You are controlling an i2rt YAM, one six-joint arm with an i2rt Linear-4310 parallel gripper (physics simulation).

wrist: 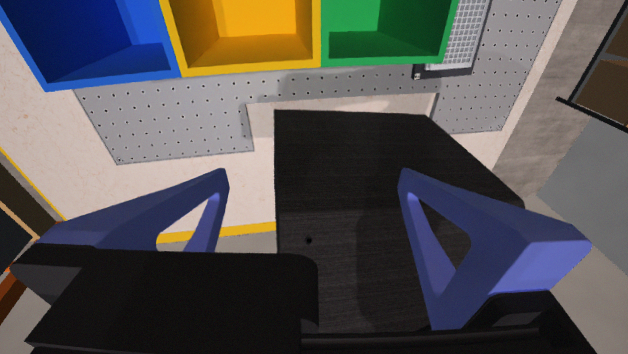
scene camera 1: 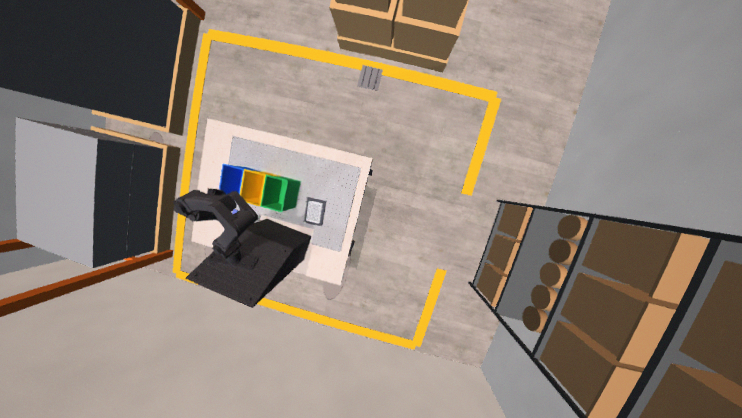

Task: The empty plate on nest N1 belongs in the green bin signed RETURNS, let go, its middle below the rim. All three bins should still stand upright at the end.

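Pixels of known places: gripper, between the fingertips: [wrist: 313,177]; arm's base, origin of its link: [scene camera 1: 234,259].
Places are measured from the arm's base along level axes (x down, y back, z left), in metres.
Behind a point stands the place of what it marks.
A pale gridded plate [scene camera 1: 314,211] {y -0.176, x 0.368, z -0.266 m} [wrist: 461,42] {y -0.151, x 0.363, z -0.268 m} lies in a dark-framed nest [scene camera 1: 323,212] {y -0.168, x 0.378, z -0.320 m} [wrist: 447,74] {y -0.095, x 0.377, z -0.255 m} on the grey board, to the right of the bins; no load shows on it. The green bin [scene camera 1: 291,195] {y -0.280, x 0.297, z -0.157 m} [wrist: 387,46] {y -0.210, x 0.260, z -0.100 m} stands upright at the right end of the row, near the nest. No sign or label can be read. My gripper [scene camera 1: 234,211] {y -0.214, x 0.068, z 0.019 m} [wrist: 313,177] {y -0.214, x 0.068, z 0.019 m} is open with nothing between its blue fingers. In the wrist view the fingers are below the bins and the nest, over the black base and table edge. The scene view mostly hides the fingers behind the arm.
A yellow bin [scene camera 1: 252,187] {y -0.331, x 0.298, z 0.086 m} [wrist: 255,52] {y -0.250, x 0.256, z 0.046 m} stands upright beside the green one, and a blue bin [scene camera 1: 231,178] {y -0.387, x 0.282, z 0.206 m} [wrist: 90,47] {y -0.313, x 0.292, z 0.225 m} stands beside the yellow. The black arm base [scene camera 1: 249,270] {y 0.044, x -0.017, z -0.084 m} [wrist: 345,160] {y -0.090, x 0.231, z -0.017 m} rises at the table's front edge. The perforated grey board [scene camera 1: 332,179] {y -0.371, x 0.388, z -0.382 m} [wrist: 175,117] {y -0.176, x 0.389, z 0.238 m} lies under the bins.
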